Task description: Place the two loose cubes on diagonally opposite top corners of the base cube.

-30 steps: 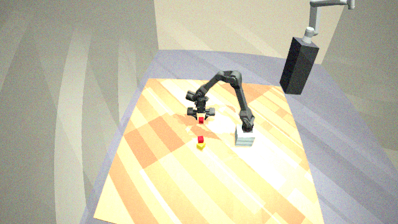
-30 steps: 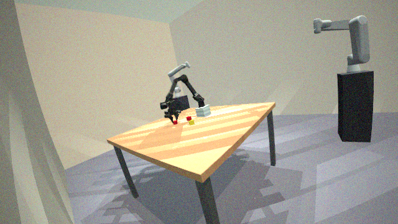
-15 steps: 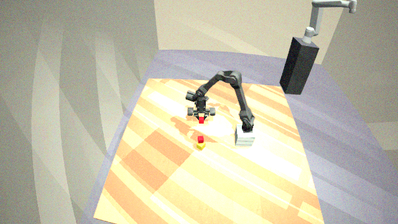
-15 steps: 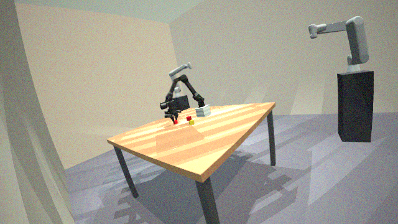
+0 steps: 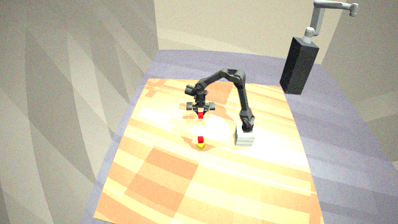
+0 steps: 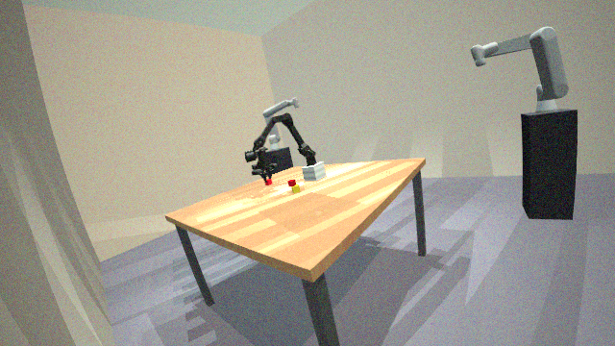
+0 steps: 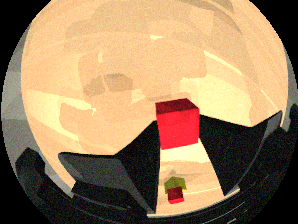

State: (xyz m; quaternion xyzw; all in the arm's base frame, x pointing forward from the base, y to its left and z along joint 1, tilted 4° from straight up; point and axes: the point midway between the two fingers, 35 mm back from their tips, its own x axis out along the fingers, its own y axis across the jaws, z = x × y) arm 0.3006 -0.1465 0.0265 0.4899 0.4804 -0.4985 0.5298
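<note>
The yellow base cube is 22 cm to the left of my gripper tip, 5 cm below it and 1 cm behind it.
</note>
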